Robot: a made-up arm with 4 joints.
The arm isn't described. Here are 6 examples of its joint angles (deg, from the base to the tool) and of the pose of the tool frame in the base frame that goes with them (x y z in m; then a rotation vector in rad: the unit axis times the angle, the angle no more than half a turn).
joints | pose
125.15 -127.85 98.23 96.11 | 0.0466 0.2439 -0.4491 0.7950 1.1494 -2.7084
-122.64 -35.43 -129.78 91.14 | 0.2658 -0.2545 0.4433 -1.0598 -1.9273 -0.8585
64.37 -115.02 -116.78 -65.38 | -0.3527 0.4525 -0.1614 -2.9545 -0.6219 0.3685
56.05 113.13 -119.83 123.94 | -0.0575 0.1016 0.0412 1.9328 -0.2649 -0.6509
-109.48 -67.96 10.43 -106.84 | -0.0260 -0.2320 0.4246 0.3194 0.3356 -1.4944
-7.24 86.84 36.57 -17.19 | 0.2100 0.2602 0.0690 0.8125 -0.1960 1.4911
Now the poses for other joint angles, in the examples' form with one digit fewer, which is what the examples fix.
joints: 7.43 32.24 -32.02 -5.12
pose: 0.013 -0.386 -0.016 -0.105 0.441 0.514
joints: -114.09 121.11 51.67 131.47
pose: 0.308 0.151 0.081 -0.057 0.013 0.561
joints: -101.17 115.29 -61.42 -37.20
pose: -0.135 -0.007 -0.088 -0.928 -2.349 -1.818
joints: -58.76 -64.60 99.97 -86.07
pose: 0.133 -0.404 0.512 0.319 -0.582 0.268
